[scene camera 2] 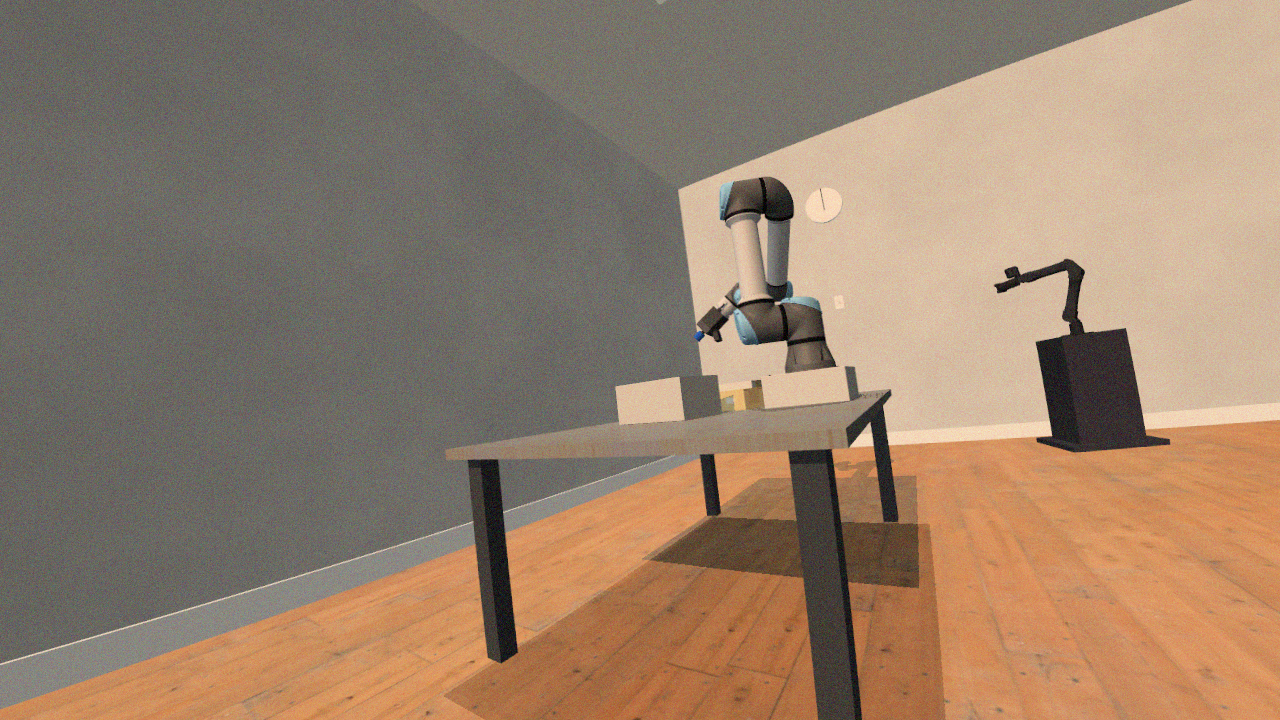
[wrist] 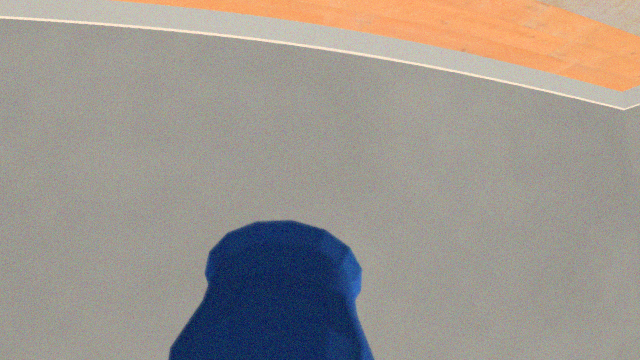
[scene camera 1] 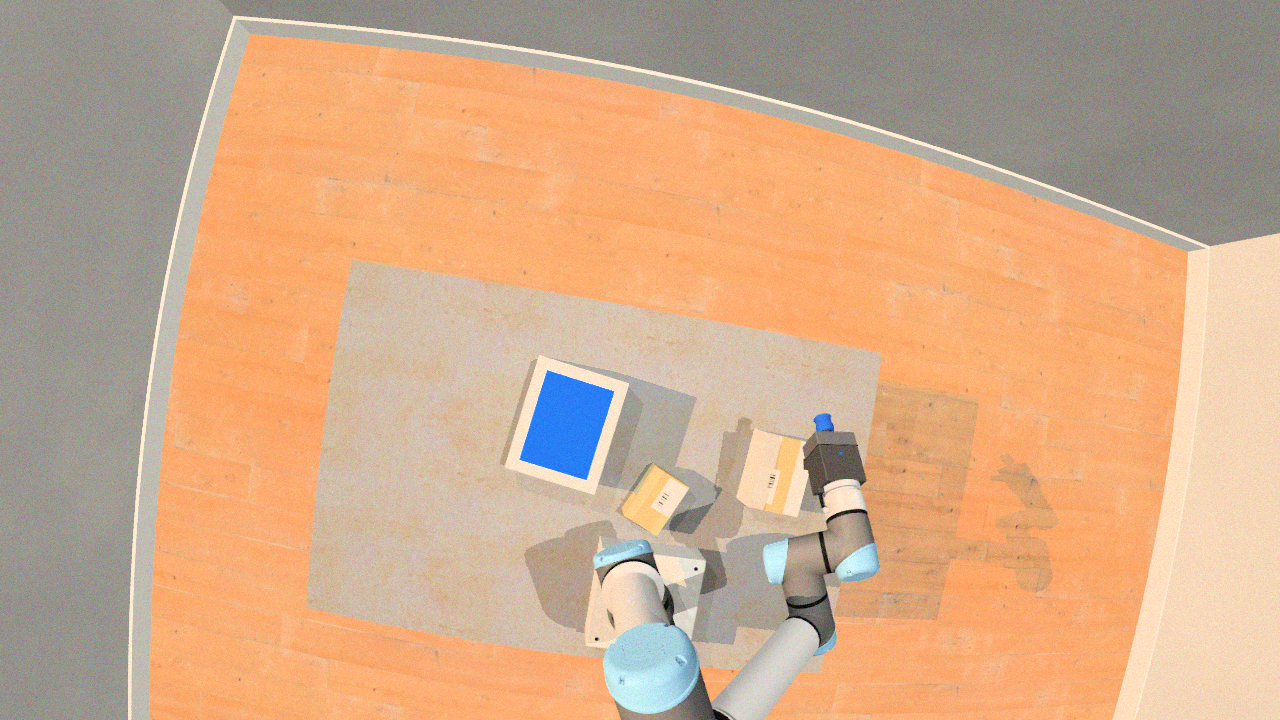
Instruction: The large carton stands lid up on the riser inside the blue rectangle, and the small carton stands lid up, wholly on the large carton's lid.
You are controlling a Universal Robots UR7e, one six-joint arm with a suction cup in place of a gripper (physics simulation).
Labels:
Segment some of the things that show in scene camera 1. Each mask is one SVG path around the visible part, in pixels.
A large carton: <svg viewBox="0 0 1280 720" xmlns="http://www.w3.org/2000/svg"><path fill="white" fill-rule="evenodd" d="M754 428L736 498L747 507L797 517L808 479L808 470L803 470L804 454L802 447L806 441Z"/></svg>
A riser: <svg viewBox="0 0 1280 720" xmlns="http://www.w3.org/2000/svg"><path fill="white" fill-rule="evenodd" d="M539 355L505 467L595 494L629 383Z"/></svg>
A small carton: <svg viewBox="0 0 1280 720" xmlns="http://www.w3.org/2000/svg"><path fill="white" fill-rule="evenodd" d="M652 463L622 507L624 516L653 534L658 535L689 487L683 481L655 463Z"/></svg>

